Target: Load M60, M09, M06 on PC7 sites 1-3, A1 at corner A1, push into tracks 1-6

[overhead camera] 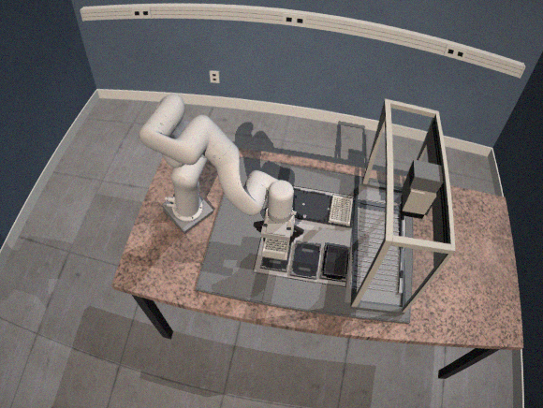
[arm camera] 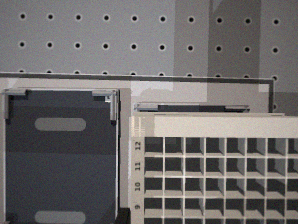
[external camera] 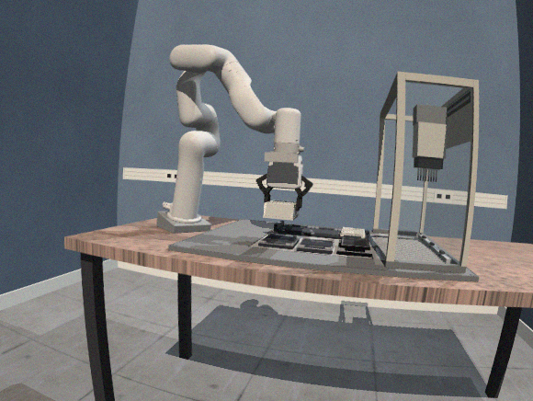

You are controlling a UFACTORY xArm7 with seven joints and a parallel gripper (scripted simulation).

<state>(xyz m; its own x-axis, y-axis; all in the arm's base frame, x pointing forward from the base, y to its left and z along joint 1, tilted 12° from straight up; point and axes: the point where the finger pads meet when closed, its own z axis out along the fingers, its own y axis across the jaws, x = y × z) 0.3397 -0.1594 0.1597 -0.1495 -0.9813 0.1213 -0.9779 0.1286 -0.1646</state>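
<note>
Right now my hand is 210 mm to the right of the dark plate carrier PC7, 150 mm short of it and 100 mm above it. Also, from my hand: white deep-well block M09: 10 mm below; then nest S2: 110 mm below, 110 mm ahead, 30 mm to the right; then nest S1: 110 mm below.
</note>
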